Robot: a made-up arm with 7 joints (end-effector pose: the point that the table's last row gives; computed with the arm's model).
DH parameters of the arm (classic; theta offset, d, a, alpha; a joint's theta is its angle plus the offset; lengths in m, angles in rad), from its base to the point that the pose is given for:
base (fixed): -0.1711 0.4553 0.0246 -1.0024
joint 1: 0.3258 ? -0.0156 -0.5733
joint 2: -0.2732 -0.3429 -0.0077 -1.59
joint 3: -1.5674 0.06 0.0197 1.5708
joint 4: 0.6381 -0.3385 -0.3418 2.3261
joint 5: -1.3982 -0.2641 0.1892 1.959
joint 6: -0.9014 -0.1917 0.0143 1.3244
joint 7: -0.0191 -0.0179 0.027 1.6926
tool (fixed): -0.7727 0.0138 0 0
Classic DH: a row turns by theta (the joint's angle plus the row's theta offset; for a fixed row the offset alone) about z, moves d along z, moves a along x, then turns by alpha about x.
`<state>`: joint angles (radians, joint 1 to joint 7).
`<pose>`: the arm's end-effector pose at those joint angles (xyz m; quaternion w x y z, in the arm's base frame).
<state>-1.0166 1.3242 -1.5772 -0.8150 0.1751 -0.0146 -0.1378</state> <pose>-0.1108 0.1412 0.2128 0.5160 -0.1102 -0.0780 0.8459</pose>
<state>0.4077 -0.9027 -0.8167 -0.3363 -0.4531 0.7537 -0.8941</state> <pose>0.6098 -0.0436 0.4978 0.6051 -0.5093 -0.5194 0.3235</pose>
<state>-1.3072 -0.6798 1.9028 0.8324 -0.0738 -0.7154 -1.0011</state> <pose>-0.2366 -0.3321 0.0335 0.7255 0.5869 -0.1248 -0.3371</pose>
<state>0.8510 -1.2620 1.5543 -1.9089 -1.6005 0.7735 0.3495</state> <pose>0.6703 -0.2848 -0.1443 0.5604 0.1398 0.7729 -0.2627</pose>
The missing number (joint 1, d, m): 0.0962
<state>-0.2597 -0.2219 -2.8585 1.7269 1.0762 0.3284 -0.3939</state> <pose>-0.1490 -0.2385 0.4731 0.4741 0.6851 0.5163 -0.1981</pose>
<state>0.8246 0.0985 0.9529 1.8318 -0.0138 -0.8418 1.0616</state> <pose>0.4968 -0.4222 0.4552 0.8404 0.2869 -0.4453 -0.1144</pose>
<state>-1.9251 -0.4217 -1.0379 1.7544 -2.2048 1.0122 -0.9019</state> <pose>-0.0501 0.5322 0.2464 0.9285 -0.1724 -0.1590 0.2880</pose>
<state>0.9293 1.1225 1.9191 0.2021 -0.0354 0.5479 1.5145</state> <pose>0.2957 -0.5619 0.7405 0.8817 0.4471 -0.1461 -0.0364</pose>
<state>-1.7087 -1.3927 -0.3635 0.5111 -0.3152 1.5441 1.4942</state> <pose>-0.6448 0.0307 0.4335 0.5757 -0.6144 0.0885 0.5322</pose>
